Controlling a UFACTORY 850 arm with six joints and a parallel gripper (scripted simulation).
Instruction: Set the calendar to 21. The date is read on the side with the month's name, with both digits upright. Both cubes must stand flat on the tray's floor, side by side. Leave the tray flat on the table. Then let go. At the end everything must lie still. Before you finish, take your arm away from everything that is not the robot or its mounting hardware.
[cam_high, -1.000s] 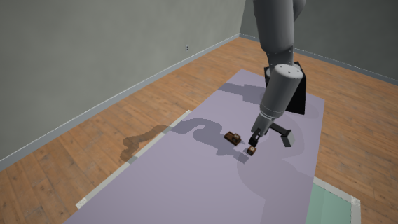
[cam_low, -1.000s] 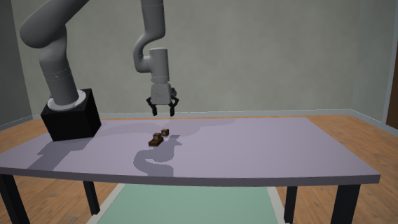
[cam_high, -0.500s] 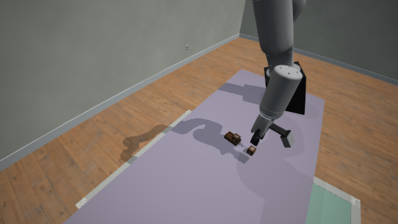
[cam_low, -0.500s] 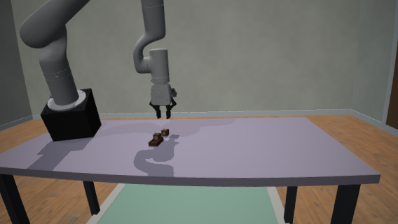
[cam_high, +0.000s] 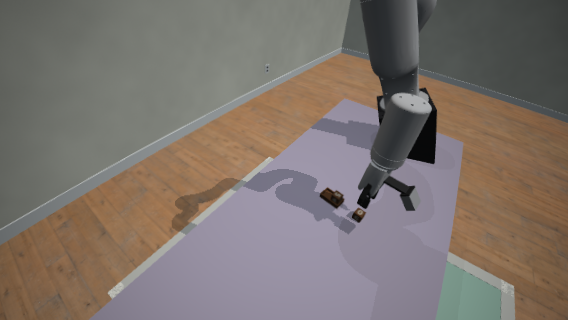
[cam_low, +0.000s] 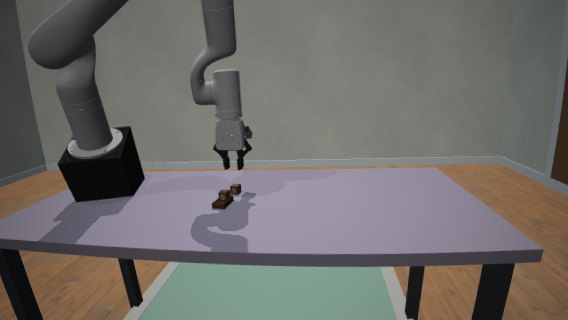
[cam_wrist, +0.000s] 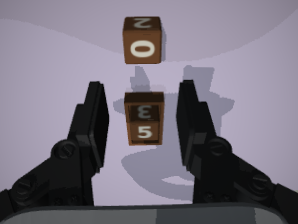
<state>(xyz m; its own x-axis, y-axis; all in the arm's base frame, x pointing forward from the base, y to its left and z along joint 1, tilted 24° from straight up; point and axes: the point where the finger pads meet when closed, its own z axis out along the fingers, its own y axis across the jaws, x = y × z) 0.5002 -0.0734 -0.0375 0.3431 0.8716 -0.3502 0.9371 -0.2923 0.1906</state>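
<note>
The brown cube lies 9 cm below my hand. From my hand the other things lie so: digit cube 3 cm behind, 8 cm to the right, 8 cm below; then brown tray 4 cm behind, 10 cm to the right, 10 cm below.
</note>
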